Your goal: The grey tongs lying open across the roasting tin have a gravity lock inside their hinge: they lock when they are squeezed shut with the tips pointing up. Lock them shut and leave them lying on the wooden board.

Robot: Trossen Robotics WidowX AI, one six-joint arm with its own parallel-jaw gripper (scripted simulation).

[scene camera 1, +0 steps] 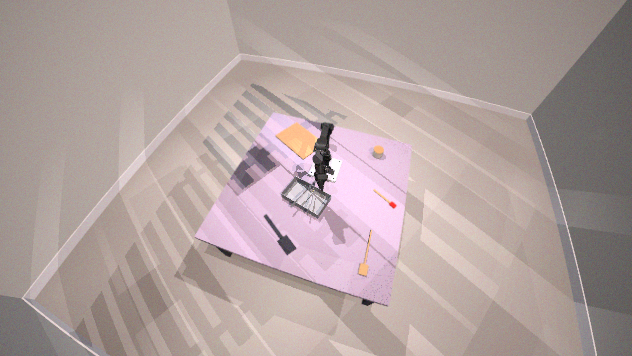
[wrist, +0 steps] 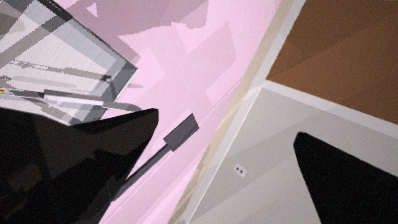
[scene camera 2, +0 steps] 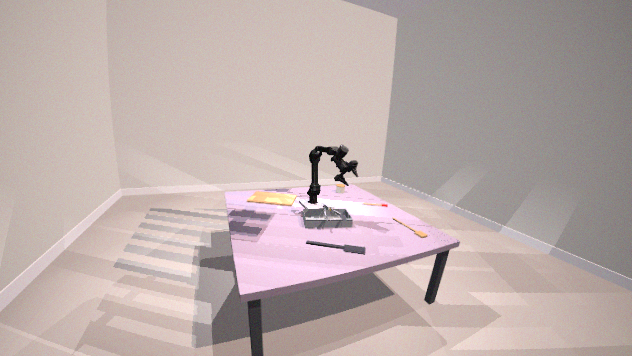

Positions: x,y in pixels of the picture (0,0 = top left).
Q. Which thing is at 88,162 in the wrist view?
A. My gripper.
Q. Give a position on a black spatula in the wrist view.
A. At 189,126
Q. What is my gripper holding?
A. Nothing.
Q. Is my gripper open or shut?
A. Open.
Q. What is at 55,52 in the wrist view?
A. A grey roasting tin.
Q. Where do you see a grey roasting tin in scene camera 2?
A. At 313,218
